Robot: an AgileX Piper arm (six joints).
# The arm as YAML. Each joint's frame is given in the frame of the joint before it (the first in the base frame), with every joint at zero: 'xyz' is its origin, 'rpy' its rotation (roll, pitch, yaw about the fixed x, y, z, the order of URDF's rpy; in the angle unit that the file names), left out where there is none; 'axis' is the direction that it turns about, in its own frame. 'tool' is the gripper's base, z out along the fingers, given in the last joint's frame.
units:
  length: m
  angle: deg
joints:
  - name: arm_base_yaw
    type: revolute
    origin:
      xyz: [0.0, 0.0, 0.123]
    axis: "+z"
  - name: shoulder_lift
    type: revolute
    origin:
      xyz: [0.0, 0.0, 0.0]
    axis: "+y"
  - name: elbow
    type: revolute
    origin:
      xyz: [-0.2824, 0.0, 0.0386]
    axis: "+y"
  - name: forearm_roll
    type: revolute
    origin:
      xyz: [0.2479, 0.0, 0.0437]
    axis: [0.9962, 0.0, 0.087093]
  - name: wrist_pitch
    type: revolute
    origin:
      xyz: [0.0, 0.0, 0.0]
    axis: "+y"
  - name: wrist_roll
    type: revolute
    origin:
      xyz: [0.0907, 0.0, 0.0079]
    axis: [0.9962, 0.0, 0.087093]
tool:
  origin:
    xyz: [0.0, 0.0, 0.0]
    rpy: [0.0, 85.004, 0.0]
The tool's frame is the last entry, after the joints.
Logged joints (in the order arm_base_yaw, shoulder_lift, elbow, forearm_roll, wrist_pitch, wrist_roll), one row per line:
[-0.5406 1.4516 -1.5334 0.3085 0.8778 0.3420]
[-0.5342 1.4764 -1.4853 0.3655 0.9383 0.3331]
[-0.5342 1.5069 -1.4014 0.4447 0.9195 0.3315]
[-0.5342 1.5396 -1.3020 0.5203 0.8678 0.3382]
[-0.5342 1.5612 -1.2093 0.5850 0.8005 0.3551]
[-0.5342 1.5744 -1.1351 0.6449 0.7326 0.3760]
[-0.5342 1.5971 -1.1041 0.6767 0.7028 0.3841]
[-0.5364 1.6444 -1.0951 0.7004 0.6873 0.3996]
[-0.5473 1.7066 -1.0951 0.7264 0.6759 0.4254]
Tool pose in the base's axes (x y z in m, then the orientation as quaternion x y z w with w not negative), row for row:
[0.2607 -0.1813 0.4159 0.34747 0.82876 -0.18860 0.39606]
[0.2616 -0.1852 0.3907 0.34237 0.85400 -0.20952 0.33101]
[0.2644 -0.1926 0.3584 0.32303 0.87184 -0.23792 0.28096]
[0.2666 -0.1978 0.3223 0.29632 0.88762 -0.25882 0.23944]
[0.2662 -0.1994 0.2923 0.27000 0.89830 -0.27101 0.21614]
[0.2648 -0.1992 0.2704 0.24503 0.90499 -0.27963 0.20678]
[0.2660 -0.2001 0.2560 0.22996 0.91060 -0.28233 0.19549]
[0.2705 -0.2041 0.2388 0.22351 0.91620 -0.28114 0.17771]
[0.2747 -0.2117 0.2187 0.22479 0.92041 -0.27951 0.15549]
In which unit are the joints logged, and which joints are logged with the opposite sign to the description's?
The joints are logged in radians. Opposite sign: forearm_roll.
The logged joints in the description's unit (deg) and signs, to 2 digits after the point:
[-30.97 83.17 -87.86 -17.68 50.29 19.60]
[-30.61 84.59 -85.10 -20.94 53.76 19.09]
[-30.61 86.34 -80.29 -25.48 52.68 18.99]
[-30.61 88.21 -74.60 -29.81 49.72 19.38]
[-30.61 89.45 -69.29 -33.52 45.87 20.35]
[-30.61 90.21 -65.04 -36.95 41.97 21.54]
[-30.61 91.51 -63.26 -38.77 40.27 22.01]
[-30.73 94.22 -62.74 -40.13 39.38 22.90]
[-31.36 97.78 -62.74 -41.62 38.73 24.37]

